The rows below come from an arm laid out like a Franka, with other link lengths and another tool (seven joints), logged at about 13 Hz.
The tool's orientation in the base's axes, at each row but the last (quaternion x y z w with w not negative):
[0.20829 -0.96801 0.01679 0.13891]
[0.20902 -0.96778 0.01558 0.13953]
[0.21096 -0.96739 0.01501 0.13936]
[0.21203 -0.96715 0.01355 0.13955]
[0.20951 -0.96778 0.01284 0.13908]
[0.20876 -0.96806 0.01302 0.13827]
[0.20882 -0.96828 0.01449 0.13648]
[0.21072 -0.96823 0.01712 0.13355]
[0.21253 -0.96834 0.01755 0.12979]
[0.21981 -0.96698 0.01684 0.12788]
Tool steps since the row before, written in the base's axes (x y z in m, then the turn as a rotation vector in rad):
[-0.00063 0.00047 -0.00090 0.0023 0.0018 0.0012]
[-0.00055 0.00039 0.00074 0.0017 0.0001 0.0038]
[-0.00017 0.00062 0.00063 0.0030 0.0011 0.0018]
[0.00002 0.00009 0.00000 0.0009 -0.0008 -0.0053]
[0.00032 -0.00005 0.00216 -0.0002 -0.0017 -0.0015]
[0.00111 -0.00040 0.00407 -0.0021 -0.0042 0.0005]
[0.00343 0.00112 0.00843 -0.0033 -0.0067 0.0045]
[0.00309 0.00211 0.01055 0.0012 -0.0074 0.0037]
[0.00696 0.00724 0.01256 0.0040 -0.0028 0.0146]
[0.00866 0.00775 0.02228 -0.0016 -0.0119 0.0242]
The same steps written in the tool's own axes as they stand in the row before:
[0.00012 0.00066 0.00099 -0.0024 0.0007 -0.0019]
[0.00053 0.00060 -0.00060 -0.0005 -0.0005 -0.0041]
[0.00007 0.00065 -0.00061 -0.0026 -0.0002 -0.0026]
[-0.00005 0.00007 -0.00001 -0.0019 -0.0013 0.0049]
[0.00033 -0.00010 -0.00216 0.0004 -0.0015 0.0016]
[0.00030 -0.00069 -0.00417 0.0037 -0.0030 0.0004]
[-0.00117 -0.00013 -0.00909 0.0068 -0.0046 -0.0029]
[-0.00075 0.00089 -0.01113 0.0029 -0.0071 -0.0032]
[-0.00579 0.00395 -0.01447 0.0014 -0.0039 -0.0148]
[-0.00513 0.00380 -0.02430 0.0126 -0.0095 -0.0220]

